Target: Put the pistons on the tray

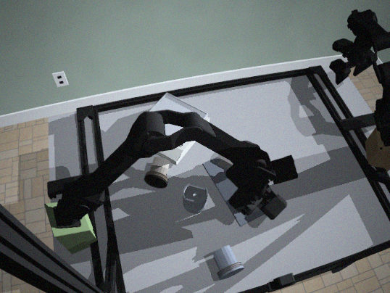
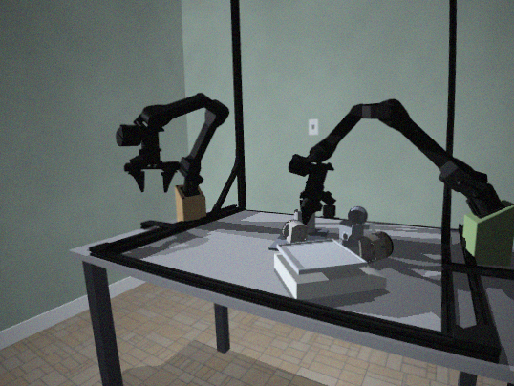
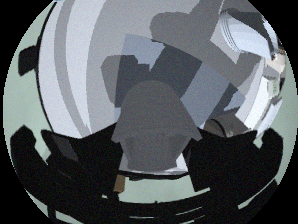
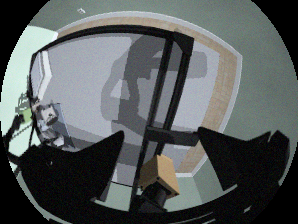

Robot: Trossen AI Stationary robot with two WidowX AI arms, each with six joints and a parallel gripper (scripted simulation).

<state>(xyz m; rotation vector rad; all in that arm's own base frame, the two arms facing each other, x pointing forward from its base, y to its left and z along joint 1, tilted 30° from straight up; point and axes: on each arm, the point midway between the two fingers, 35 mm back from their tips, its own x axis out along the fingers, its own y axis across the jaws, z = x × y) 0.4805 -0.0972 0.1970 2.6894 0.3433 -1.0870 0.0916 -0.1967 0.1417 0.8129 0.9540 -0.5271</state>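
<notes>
My left hand is 7 cm short of the flat steel tray, 7 cm above it and 1 cm to the right of it. From my left hand the other things lie so: white scale 34 cm ahead, 16 cm to the left, 2 cm below.
</notes>
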